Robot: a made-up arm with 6 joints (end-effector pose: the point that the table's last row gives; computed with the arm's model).
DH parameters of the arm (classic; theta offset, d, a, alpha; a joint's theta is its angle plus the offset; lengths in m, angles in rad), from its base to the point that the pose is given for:
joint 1: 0 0.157 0 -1.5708
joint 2: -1.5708 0 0.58 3.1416
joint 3: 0 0 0 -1.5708
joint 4: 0 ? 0 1.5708
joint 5: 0 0.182 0 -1.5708
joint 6: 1.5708 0 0 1.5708
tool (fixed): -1.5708 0 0 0
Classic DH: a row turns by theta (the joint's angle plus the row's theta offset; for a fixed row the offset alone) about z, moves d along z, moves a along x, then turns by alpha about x.
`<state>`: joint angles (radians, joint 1 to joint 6).
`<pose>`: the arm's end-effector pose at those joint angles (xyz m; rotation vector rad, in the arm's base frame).
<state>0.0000 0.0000 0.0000 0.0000 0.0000 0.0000</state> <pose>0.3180 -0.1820 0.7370 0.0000 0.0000 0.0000</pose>
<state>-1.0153 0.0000 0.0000 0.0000 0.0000 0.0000</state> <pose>0.0131 -0.3662 0.7370 0.0000 0.0000 -1.0153</pose>
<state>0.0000 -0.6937 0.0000 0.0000 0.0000 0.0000</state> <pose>-0.1263 -0.1820 0.8063 0.0000 -0.6937 0.0000</pose>
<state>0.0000 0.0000 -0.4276 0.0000 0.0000 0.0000</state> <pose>0.2894 -0.1820 0.6051 0.0000 0.4276 0.0000</pose>
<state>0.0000 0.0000 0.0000 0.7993 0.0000 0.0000</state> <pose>0.3180 -0.1269 0.8675 -0.7993 0.0000 0.0000</pose>
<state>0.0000 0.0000 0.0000 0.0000 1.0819 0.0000</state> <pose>0.3180 -0.1820 0.7370 0.0000 -1.0819 0.0000</pose>
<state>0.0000 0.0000 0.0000 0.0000 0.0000 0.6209</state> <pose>0.3180 -0.1820 0.7370 -0.6209 0.0000 0.0000</pose>
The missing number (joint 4, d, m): -0.318
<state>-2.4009 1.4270 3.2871 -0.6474 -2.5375 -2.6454</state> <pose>-0.5323 -0.2900 0.5762 -1.7993 1.9343 1.3789</pose>
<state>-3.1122 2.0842 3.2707 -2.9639 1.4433 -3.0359</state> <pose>-0.6487 -0.1983 0.1549 -0.3948 -0.2310 2.9776</pose>
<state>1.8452 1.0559 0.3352 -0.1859 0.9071 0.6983</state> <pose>-0.0233 0.7430 0.2075 -0.2670 -0.5932 1.5952</pose>
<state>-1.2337 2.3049 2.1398 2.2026 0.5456 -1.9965</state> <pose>0.3556 -0.6896 -0.1389 0.1221 0.4559 -0.7221</pose>
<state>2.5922 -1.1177 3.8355 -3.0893 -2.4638 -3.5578</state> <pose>0.2930 -0.3925 0.0998 1.6326 0.1023 2.4607</pose>
